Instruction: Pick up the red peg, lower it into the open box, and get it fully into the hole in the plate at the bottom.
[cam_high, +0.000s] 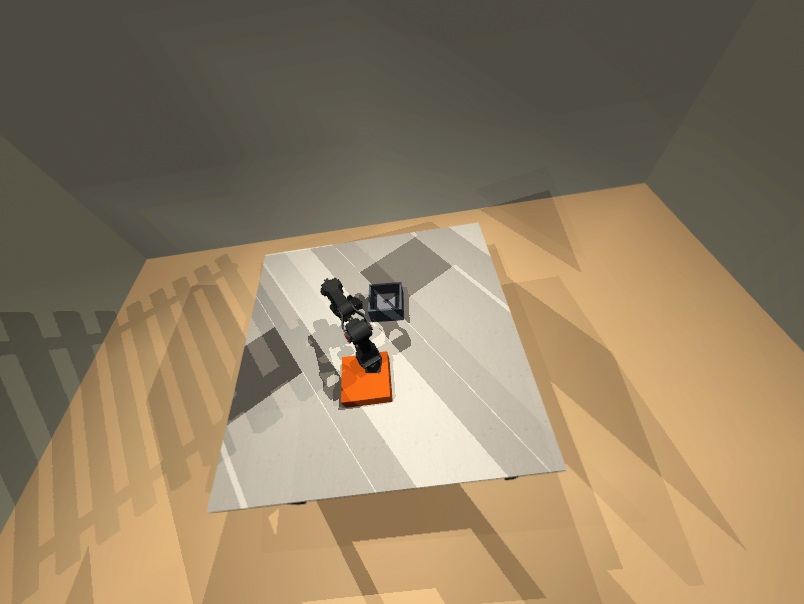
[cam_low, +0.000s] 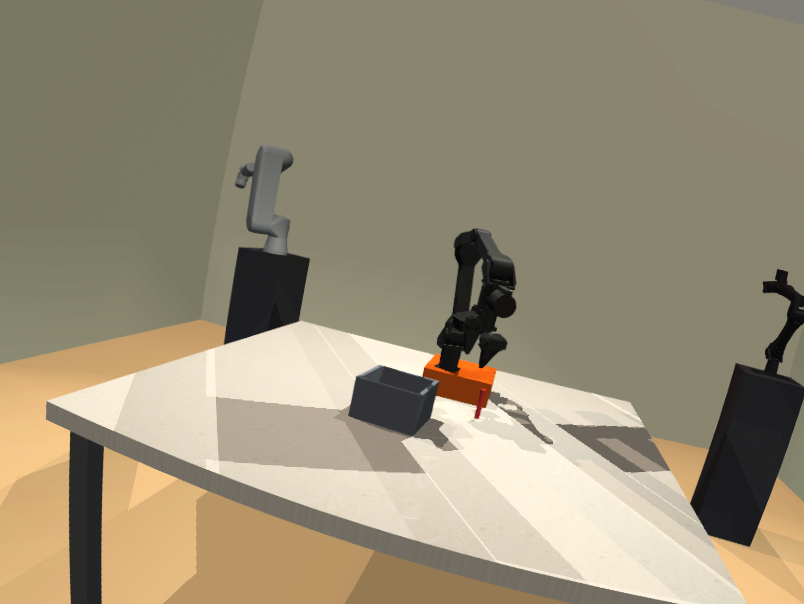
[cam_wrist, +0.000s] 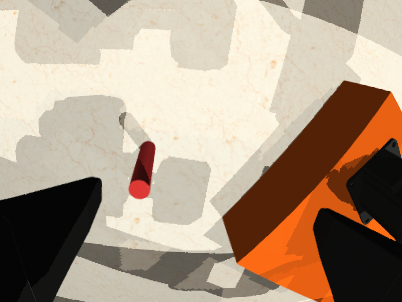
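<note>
My gripper tip is 100 mm above the red peg and 50 mm to the right of it. Also, from my gripper tip: plate: 200 mm ahead, 110 mm to the right, 100 mm below; then box: 200 mm ahead, 120 mm below, 110 mm to the right.
</note>
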